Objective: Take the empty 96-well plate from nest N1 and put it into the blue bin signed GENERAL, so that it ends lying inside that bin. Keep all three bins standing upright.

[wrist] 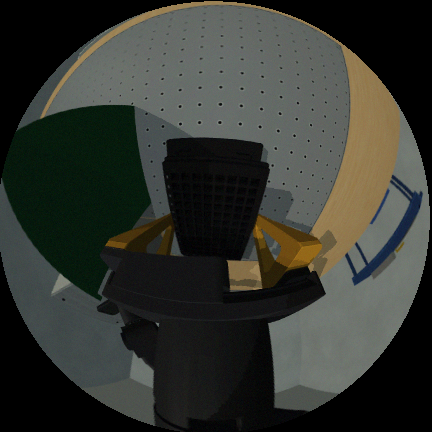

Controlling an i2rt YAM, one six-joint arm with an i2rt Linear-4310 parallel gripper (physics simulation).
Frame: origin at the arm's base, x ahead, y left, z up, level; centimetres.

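Seen in the pictures: gripper, fingertip midpoint: point(213, 217).
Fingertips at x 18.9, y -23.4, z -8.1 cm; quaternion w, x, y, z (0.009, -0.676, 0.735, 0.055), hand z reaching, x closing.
Pixels of each thing's top centre, then the offset from my fingertips to it. "spot": a spot on its surface instead. Level surfaces: height alone.
- black 96-well plate, middle of its top: point(211, 225) dy +0.1, dx -0.2, dz +1.1 cm
- black nest, middle of its top: point(210, 197) dy +0.8, dx -0.7, dz -5.3 cm
- grey perforated board, its level: dz -6.8 cm
- large dark green surface, surface spot: point(75, 185) spot: dy +11.2, dx +7.7, dz +4.7 cm
The black 96-well plate point(215, 212), with its grid of square wells facing the camera, is between the two orange fingers of my gripper point(213, 217). The fingers are shut on its two sides. The plate is held above a black nest point(215, 148), whose far part shows beyond the plate's upper edge; the rest of the nest is hidden behind the plate. The nest stands on the grey perforated board, and I cannot read its label. The blue bin signed GENERAL cannot be made out in this view.
The grey perforated board point(230, 60) has a light wooden border point(372, 120) on the right. A large dark green surface point(75, 185) covers the left side. A blue frame point(404, 225) stands beyond the wooden border at the far right. A black arm-like part point(140, 337) shows at the lower left.
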